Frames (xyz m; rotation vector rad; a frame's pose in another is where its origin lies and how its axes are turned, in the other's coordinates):
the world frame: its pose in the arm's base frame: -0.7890 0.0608 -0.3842 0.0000 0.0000 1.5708
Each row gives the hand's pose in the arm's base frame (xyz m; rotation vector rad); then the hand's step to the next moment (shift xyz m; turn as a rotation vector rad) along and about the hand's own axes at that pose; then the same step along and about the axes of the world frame.
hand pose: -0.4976 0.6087 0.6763 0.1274 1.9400 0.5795
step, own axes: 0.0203 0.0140 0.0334 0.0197 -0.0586 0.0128
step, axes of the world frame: 0.0305 -0.0183 -0.0214 -0.0403 -0.0127 -0.0469
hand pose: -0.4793 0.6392 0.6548 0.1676 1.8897 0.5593
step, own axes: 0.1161 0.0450 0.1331 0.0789 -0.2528 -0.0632
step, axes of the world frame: 0.1226 -0.0698 -0.1153 -0.2116 0.0509 -0.1636
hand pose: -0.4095 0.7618 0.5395 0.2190 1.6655 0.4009
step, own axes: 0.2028 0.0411 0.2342 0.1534 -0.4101 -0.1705
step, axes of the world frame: 0.1442 -0.1997 -0.1924 -0.3428 0.1532 -0.2825
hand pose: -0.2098 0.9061 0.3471 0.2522 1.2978 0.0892
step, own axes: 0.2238 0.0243 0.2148 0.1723 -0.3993 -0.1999
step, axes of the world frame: 0.0408 -0.2686 -0.1518 -0.3245 0.1755 -0.3050
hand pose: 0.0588 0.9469 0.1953 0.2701 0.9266 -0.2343
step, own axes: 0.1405 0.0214 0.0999 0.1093 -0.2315 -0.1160
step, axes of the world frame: -0.0242 -0.1633 -0.0541 -0.1889 0.0964 -0.1845
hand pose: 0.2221 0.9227 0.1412 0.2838 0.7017 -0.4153
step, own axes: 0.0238 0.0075 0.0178 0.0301 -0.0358 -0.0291
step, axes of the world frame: -0.0067 -0.0298 -0.0022 -0.0285 0.0121 -0.0456
